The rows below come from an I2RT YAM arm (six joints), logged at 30 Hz.
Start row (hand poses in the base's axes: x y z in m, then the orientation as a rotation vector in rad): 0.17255, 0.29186, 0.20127, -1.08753, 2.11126, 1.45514
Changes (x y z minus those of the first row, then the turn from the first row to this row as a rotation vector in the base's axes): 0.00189, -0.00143, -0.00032, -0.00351, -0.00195, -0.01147; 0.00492, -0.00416, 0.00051, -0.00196, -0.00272, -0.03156; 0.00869, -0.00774, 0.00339, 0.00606, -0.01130, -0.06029; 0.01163, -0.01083, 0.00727, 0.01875, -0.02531, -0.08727; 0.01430, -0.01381, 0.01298, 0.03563, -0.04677, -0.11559; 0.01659, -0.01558, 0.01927, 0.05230, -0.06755, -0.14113; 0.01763, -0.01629, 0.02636, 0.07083, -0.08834, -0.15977; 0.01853, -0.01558, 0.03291, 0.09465, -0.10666, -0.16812; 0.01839, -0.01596, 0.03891, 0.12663, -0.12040, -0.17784; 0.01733, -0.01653, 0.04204, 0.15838, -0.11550, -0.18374; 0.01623, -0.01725, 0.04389, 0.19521, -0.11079, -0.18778; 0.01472, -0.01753, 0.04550, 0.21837, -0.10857, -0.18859
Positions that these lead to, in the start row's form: 0.17444, 0.29043, 0.20095, -1.07594, 2.11606, 1.44510; 0.17747, 0.28770, 0.20178, -1.05154, 2.11880, 1.43665; 0.18124, 0.28412, 0.20466, -1.01853, 2.11185, 1.42345; 0.18418, 0.28103, 0.20854, -0.98899, 2.09620, 1.41064; 0.18685, 0.27805, 0.21425, -0.96043, 2.07170, 1.39469; 0.18914, 0.27628, 0.22054, -0.93510, 2.04720, 1.38030; 0.19018, 0.27557, 0.22763, -0.91737, 2.01964, 1.37061; 0.19108, 0.27628, 0.23418, -0.90854, 1.98702, 1.37202; 0.19094, 0.27590, 0.24018, -0.89298, 1.95016, 1.38290; 0.18988, 0.27533, 0.24331, -0.87266, 1.92484, 1.40989; 0.18878, 0.27461, 0.24516, -0.85263, 1.89396, 1.44112; 0.18727, 0.27433, 0.24677, -0.84228, 1.87356, 1.46066
